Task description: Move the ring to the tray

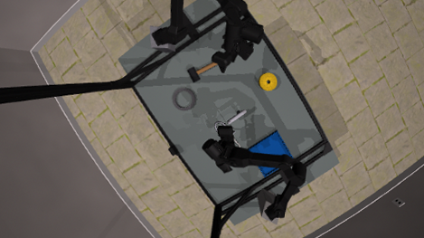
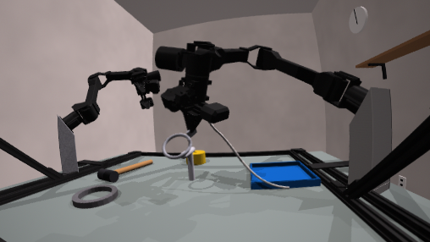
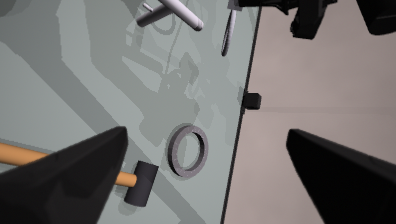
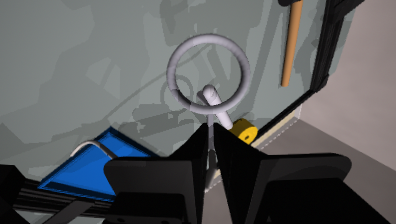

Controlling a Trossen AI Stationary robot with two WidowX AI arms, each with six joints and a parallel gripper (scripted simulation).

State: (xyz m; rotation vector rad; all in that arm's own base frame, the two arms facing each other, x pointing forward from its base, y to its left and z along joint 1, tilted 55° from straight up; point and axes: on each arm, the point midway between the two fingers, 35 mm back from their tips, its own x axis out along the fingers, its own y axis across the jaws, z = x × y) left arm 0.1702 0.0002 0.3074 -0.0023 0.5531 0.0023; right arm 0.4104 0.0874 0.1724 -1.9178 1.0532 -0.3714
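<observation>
The blue tray is 12 cm ahead of my right hand, 24 cm to the right of it and 19 cm below it.
</observation>
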